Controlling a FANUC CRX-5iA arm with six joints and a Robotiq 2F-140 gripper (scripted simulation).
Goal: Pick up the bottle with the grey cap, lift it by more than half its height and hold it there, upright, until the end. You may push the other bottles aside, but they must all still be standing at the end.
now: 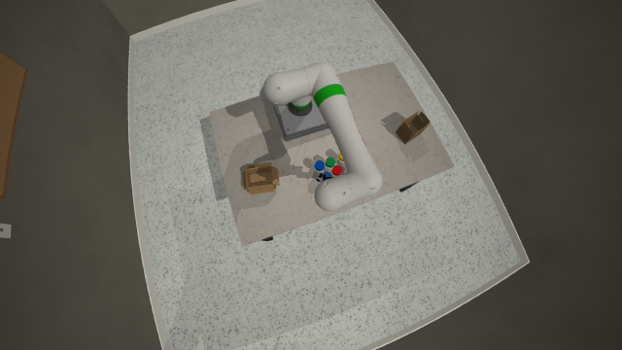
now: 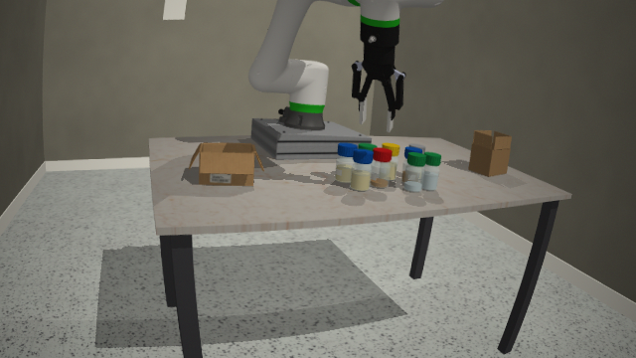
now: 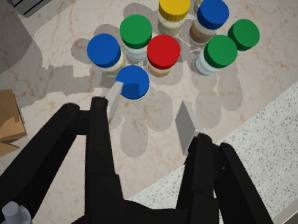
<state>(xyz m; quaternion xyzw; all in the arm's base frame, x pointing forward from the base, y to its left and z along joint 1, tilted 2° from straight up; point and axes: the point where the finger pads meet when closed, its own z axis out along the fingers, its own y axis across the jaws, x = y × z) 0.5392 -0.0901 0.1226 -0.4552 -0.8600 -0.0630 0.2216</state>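
Now: the blue-capped bottle 20 cm to the left of my hand, 16 cm below it and 6 cm behind it. Round my hand: yellow-capped bottle: 16 cm to the left, 16 cm below, 12 cm behind; then red-capped bottle: 16 cm below, 8 cm to the left, 6 cm behind; then green-capped bottle: 16 cm below, 12 cm behind, 7 cm to the left.
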